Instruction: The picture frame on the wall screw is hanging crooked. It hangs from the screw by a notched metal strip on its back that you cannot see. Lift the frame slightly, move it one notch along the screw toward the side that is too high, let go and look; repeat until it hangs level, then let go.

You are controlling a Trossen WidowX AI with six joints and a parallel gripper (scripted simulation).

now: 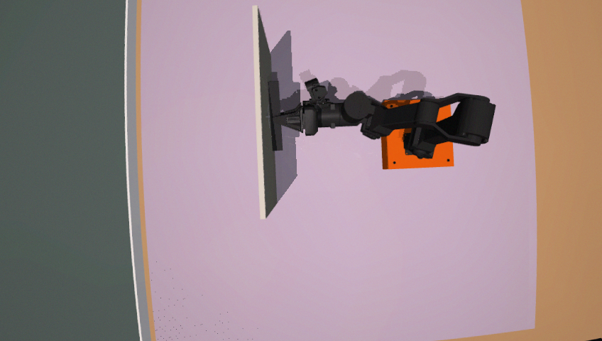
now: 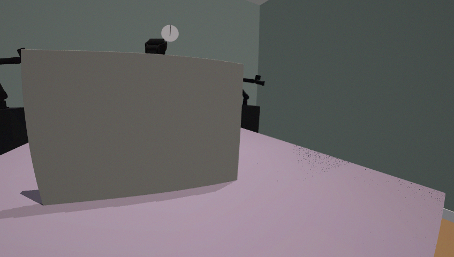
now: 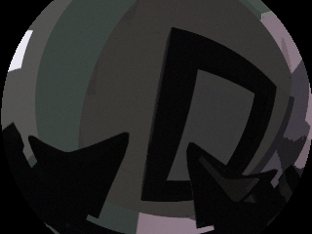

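My gripper tip is 1 cm short of the picture frame, 2 cm to the left of it and 5 cm above it. Also, from my gripper tip: wall panel 2 cm ahead, 6 cm below.
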